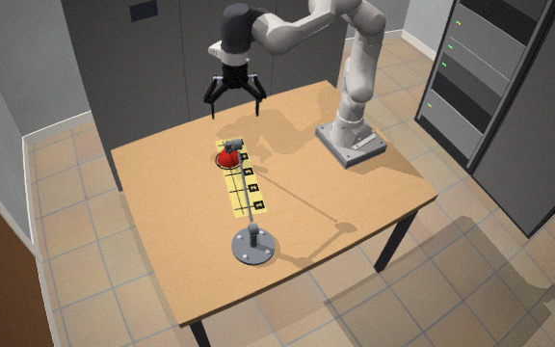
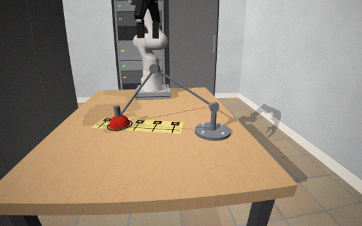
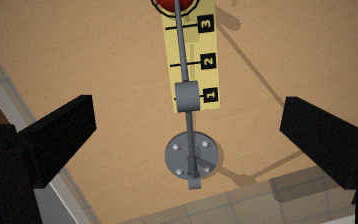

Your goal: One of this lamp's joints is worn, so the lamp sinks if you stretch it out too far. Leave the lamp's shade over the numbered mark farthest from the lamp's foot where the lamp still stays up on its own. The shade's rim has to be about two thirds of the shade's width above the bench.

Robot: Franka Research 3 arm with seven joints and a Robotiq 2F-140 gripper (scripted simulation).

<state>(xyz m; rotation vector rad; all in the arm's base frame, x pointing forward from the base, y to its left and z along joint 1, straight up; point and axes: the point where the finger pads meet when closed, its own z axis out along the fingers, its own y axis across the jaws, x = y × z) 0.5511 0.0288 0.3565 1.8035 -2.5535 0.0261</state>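
Now: the yellow numbered strip 41 cm below my hand, 8 cm to the right of it and 5 cm behind it. Round my hand: grey round foot 38 cm below, 27 cm to the left, 6 cm ahead.
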